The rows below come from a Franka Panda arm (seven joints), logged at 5 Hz.
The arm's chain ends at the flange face. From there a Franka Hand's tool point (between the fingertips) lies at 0.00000 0.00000 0.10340 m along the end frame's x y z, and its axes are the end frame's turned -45 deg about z.
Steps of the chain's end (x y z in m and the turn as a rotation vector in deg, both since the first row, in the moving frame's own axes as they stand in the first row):
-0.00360, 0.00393, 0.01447, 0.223, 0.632, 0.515
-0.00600, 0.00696, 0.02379, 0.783, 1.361, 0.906
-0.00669, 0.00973, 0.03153, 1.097, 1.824, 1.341
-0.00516, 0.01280, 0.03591, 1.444, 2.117, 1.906
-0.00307, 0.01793, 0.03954, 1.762, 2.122, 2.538
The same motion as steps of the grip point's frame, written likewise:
-0.00424, 0.00076, 0.01446, -0.289, 0.605, 0.515
-0.00643, 0.00144, 0.02375, -0.409, 1.516, 0.906
-0.00790, 0.00312, 0.03146, -0.514, 2.065, 1.341
-0.00817, 0.00634, 0.03581, -0.476, 2.518, 1.906
-0.00991, 0.01108, 0.03942, -0.255, 2.746, 2.538

